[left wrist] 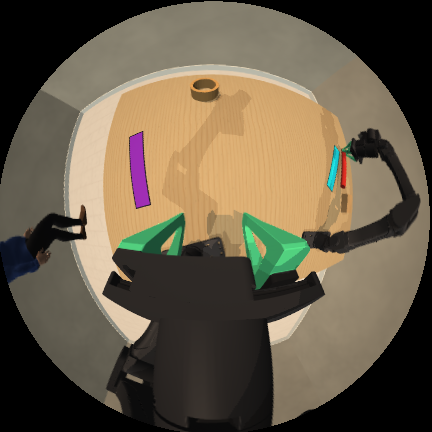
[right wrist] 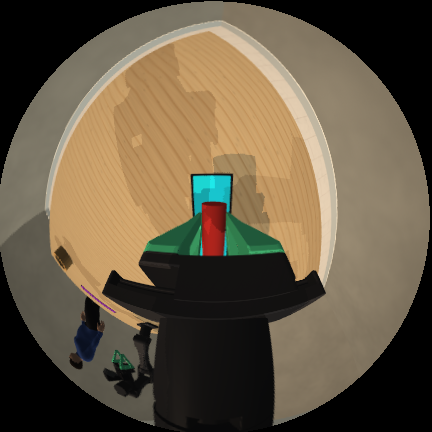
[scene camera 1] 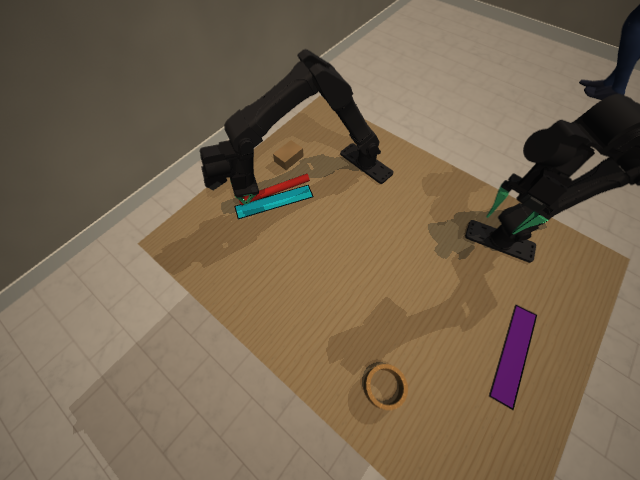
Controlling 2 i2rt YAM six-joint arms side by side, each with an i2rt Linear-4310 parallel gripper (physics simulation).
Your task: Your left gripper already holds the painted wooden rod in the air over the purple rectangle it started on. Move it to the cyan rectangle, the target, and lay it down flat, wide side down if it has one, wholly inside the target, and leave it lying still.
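Places are measured from the left arm's base along level axes (x ahead, y left, z up), in millimetres.
Pixels of known places: left gripper, fingertip midpoint: (left wrist: 213,217) (right wrist: 118,351) (scene camera 1: 499,225); right gripper, fingertip midpoint: (left wrist: 342,151) (right wrist: 213,216) (scene camera 1: 244,200); left arm's base at its link origin: (left wrist: 191,254) (right wrist: 146,324) (scene camera 1: 499,241); right arm's base at its link origin: (left wrist: 315,239) (scene camera 1: 366,163).
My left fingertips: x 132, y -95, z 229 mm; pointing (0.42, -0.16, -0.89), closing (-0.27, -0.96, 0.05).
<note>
For each thing: its top centre in the pictures, then the offset to it from my left fingertips. "spot": a spot on its surface instead. Level surfaces: height alone.
- red rod at its top centre: (right wrist: 212,302) (scene camera 1: 273,183) (left wrist: 348,165) 34 mm ahead, 600 mm right, 138 mm down
- purple rectangle at a spot on its surface: (scene camera 1: 513,356) (left wrist: 136,163) spot: 193 mm ahead, 188 mm left, 228 mm down
- wooden block at its top centre: (scene camera 1: 288,151) (left wrist: 349,203) 147 mm back, 654 mm right, 189 mm down
- wooden ring at its top centre: (scene camera 1: 387,386) (left wrist: 203,83) (right wrist: 59,261) 404 mm ahead, 89 mm right, 179 mm down
- table at its surface level: 228 mm down
The red rod (scene camera 1: 283,187) (left wrist: 343,170) (right wrist: 214,230) is held near one end between the fingers of my right gripper (scene camera 1: 247,199) (left wrist: 342,151) (right wrist: 213,216), which is shut on it. The rod runs nearly parallel to the cyan rectangle (scene camera 1: 302,193) (left wrist: 333,170) (right wrist: 212,186). In the right wrist view it lies over the rectangle's middle line; its exact height above the table cannot be told. My left gripper (scene camera 1: 504,223) (left wrist: 213,217) is open and empty, high near its own arm's base. The purple rectangle (scene camera 1: 513,356) (left wrist: 139,170) is bare at the lower right of the scene view.
A wooden block (scene camera 1: 287,155) (left wrist: 344,203) stands behind the rod, near the table's back left edge in the scene view. A wooden ring (scene camera 1: 367,395) (left wrist: 205,95) (right wrist: 63,257) stands near the front edge of the table (scene camera 1: 310,289). A person's legs show at the upper right of the scene view.
</note>
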